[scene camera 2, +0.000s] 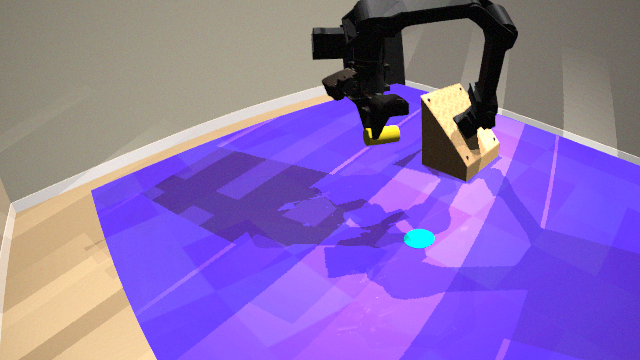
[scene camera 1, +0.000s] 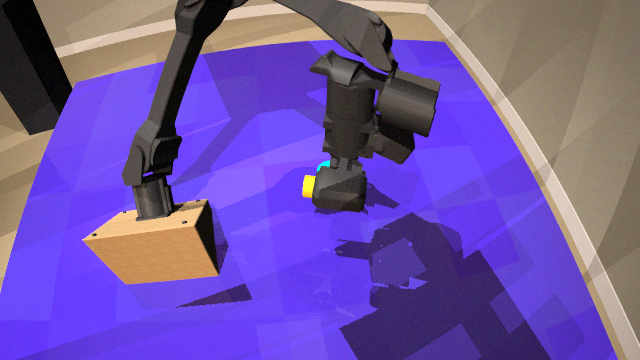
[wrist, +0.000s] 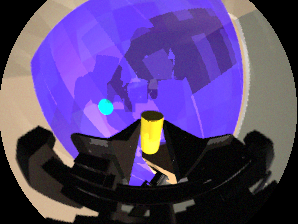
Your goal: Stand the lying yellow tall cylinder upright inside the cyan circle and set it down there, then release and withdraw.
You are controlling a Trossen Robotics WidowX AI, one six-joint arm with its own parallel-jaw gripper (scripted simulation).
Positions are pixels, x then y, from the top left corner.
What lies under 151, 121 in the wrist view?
A yellow cylinder.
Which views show my gripper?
Scene camera 2, scene camera 1 and the wrist view: all of them.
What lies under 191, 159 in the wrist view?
My gripper.
